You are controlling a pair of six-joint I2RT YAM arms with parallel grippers.
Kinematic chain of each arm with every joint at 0, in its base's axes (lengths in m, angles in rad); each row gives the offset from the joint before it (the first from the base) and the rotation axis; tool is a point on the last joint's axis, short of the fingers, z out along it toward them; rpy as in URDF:
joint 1: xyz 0 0 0.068 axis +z
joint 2: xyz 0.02 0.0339 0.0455 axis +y
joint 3: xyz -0.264 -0.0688 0 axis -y
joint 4: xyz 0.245 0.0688 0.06 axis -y
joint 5: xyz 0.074 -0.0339 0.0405 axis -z
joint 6: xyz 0.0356 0 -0.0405 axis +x
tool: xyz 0 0 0 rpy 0 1.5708 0
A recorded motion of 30 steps. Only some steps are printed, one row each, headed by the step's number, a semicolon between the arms.
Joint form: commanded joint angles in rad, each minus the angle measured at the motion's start. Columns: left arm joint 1, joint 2, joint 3, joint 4, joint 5, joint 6; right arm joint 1, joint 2, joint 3, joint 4, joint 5, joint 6.
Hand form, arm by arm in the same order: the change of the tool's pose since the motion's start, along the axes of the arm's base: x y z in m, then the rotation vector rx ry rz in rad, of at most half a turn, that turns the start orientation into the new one. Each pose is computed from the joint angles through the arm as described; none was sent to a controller.
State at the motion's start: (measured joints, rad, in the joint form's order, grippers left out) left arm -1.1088 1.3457 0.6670 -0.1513 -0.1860 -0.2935; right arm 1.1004 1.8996 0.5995 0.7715 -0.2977 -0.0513
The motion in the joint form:
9: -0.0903 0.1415 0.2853 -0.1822 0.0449 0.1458; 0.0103 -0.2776 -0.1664 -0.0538 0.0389 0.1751
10: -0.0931 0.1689 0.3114 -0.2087 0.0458 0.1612; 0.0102 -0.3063 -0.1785 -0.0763 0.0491 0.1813
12: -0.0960 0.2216 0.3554 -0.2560 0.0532 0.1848; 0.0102 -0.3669 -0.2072 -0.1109 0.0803 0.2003
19: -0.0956 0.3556 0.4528 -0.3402 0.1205 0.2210; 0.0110 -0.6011 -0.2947 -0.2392 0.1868 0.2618
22: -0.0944 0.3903 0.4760 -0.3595 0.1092 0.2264; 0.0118 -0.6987 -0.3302 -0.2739 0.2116 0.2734
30: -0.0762 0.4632 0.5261 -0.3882 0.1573 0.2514; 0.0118 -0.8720 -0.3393 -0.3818 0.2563 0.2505
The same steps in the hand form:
9: -0.0059 -0.0544 0.0366 0.0817 -0.0311 -0.2279; -0.0217 -0.0393 0.0341 0.0661 0.1113 -0.1045
10: -0.0050 -0.0592 0.0349 0.1123 -0.0257 -0.2436; -0.0233 -0.0434 0.0362 0.0602 0.1145 -0.1168
12: -0.0031 -0.0675 0.0295 0.1683 -0.0065 -0.2712; -0.0266 -0.0524 0.0406 0.0566 0.1181 -0.1535
19: 0.0024 -0.0882 0.0113 0.2592 0.0814 -0.3441; -0.0377 -0.0829 0.0577 0.0737 0.1170 -0.2744
22: 0.0050 -0.0926 0.0057 0.2925 0.0870 -0.3412; -0.0427 -0.0946 0.0639 0.1002 0.1074 -0.2991
30: 0.0137 -0.1017 -0.0061 0.3220 0.1390 -0.3720; -0.0479 -0.1086 0.0833 0.1453 0.0513 -0.3260

